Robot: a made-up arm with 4 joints.
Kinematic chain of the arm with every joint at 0, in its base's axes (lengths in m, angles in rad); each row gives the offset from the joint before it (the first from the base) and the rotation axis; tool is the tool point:
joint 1: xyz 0 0 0.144 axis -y
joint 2: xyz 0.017 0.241 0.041 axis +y
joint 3: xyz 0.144 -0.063 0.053 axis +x
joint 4: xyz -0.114 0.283 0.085 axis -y
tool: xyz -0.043 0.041 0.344
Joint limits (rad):
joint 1: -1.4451..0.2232
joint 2: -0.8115..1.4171
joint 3: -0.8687..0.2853
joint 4: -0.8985..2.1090
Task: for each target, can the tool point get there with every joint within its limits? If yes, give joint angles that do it. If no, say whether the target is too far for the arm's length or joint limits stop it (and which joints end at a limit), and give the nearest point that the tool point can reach.
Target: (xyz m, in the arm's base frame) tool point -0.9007 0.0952 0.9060
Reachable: no: too far | nearest point -0.4322 0.3680 0.5355 | short by 0.657 m
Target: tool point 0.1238 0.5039 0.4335
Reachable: yes | joints -1.2113 0.4007 0.1613 1.8097
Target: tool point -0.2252 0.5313 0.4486
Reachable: yes | joints -0.4085 -0.3287 -0.1319 0.9698
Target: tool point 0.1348 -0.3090 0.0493
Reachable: no: joint limits stop it (at a limit: joint 1, joint 2, joint 3, joint 4) | nearest point 0.1215 0.2893 -0.1630 | short by 0.635 m
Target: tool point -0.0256 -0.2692 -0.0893
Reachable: no: joint limits stop it (at a limit: joint 1, joint 3, joint 4) | nearest point -0.0363 0.2893 -0.1785 | short by 0.566 m
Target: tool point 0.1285 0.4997 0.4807
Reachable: yes | joints -0.3566 1.2363 0.1161 1.6913
